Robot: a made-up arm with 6 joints.
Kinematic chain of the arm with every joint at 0, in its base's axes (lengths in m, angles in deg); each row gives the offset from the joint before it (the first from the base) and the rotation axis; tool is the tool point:
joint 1: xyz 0 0 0.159 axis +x
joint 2: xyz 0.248 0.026 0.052 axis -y
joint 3: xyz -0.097 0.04 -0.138 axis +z
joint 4: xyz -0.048 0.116 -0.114 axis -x
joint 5: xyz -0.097 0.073 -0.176 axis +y
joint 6: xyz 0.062 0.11 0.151 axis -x
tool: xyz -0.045 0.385 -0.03
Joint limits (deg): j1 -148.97..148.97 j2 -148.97..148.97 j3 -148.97..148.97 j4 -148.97..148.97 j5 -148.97..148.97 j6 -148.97..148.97
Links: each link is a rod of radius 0.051 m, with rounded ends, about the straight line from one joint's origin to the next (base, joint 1, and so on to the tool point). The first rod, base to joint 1, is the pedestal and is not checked.
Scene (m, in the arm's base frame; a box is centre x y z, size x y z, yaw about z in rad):
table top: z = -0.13
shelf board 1: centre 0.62 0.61 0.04 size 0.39 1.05 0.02 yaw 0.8
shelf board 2: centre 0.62 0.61 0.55 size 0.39 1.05 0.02 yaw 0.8
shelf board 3: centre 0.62 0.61 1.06 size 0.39 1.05 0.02 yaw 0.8
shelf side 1: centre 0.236 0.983 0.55 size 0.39 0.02 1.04 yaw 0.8
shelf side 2: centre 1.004 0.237 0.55 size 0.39 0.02 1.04 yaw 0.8
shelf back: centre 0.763 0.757 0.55 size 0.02 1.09 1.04 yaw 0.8
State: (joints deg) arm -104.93 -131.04 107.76 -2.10 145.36 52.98
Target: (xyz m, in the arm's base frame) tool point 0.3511 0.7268 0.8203
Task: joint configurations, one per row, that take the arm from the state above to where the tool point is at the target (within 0.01 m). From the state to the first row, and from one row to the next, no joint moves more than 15 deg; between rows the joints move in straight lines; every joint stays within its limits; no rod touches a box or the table.
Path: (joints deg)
1: -109.01 -124.87 113.62 -2.74 147.16 67.10
2: -113.10 -118.70 119.47 -3.39 148.97 81.21
3: -101.64 -119.99 120.11 -0.40 148.97 67.88
4: -90.18 -121.28 120.74 2.59 148.97 54.54
5: -78.73 -122.57 121.38 5.58 148.97 41.21
6: -67.27 -123.86 122.01 8.56 148.97 27.88
7: -64.25 -131.44 115.21 8.37 148.97 14.28
8: -61.22 -139.01 108.41 8.17 148.97 0.68

